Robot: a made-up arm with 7 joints.
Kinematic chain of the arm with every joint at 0, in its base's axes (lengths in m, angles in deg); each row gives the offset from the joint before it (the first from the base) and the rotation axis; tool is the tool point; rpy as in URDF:
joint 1: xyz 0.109 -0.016 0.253 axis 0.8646 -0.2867 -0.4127
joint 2: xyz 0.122 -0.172 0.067 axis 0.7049 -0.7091 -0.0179
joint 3: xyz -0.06 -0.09 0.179 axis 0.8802 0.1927 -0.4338
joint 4: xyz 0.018 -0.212 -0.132 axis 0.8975 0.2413 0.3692
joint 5: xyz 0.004 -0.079 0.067 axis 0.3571 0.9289 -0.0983
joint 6: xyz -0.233 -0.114 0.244 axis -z
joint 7: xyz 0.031 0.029 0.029 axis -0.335 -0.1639 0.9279
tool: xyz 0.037 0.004 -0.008 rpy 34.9 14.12 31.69
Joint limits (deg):
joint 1: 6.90..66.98
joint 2: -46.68..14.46
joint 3: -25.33..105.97
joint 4: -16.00..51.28
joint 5: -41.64..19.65
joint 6: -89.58..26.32
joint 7: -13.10..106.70
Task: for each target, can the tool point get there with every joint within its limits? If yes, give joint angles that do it. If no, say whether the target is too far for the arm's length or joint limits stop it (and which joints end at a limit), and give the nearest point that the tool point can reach.
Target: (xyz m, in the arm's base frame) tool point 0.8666 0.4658 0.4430
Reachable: no: joint limits stop it (at a limit: joint 1, joint 2, joint 3, joint 4, joint 5, joint 6, joint 7) | nearest point 0.1150 0.2995 0.0690 | short by 0.856 m
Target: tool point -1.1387 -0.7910 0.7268
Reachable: no: too far | nearest point -0.3509 -0.5344 0.4038 | short by 0.889 m
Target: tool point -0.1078 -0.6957 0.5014
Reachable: yes | joints 23.28 -34.69 41.59 16.28 9.13 -47.44 23.20
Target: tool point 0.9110 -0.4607 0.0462
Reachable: no: joint limits stop it (at a limit: joint 2, joint 3, joint 4, joint 5, joint 6) | nearest point 0.5187 -0.7752 0.6713 | short by 0.802 m
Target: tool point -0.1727 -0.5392 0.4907
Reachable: yes | joints 24.04 -29.69 59.45 -3.11 -3.43 -26.25 9.78
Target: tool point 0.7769 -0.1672 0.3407
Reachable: no: joint limits stop it (at a limit: joint 1, joint 2, joint 3, joint 5) | nearest point 0.5826 -0.5064 0.8653 | short by 0.654 m
